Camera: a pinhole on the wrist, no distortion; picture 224 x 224 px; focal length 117.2 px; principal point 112.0 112.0 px. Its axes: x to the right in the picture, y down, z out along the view. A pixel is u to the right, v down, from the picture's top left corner.
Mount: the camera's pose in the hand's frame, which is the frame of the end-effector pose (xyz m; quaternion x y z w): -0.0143 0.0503 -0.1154 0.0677 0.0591 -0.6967 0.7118
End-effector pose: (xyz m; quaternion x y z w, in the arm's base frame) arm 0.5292 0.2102 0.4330 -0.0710 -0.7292 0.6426 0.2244
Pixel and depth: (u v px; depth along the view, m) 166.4 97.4 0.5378
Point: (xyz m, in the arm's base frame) 0.5014 -0.2030 0.6704
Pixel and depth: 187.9 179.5 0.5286
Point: 0.1930 -0.0516 0.8396
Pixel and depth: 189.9 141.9 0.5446
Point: 0.3404 -0.1295 0.8246
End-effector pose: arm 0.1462 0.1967 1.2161 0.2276 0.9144 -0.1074 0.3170
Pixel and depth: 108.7 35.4 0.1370
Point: 0.2429 0.1779 1.2662
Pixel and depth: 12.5 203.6 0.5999
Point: 0.3658 0.5499 0.4737
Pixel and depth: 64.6 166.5 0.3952
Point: 0.2634 0.2721 0.8708
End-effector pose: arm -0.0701 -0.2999 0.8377 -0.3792 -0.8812 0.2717 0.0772
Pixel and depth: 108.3 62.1 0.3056
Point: -0.0284 -0.4812 0.6910
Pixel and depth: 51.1 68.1 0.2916
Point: 0.0443 -0.3930 0.6033
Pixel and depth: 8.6 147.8 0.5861
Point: -0.0766 -0.1705 0.1141
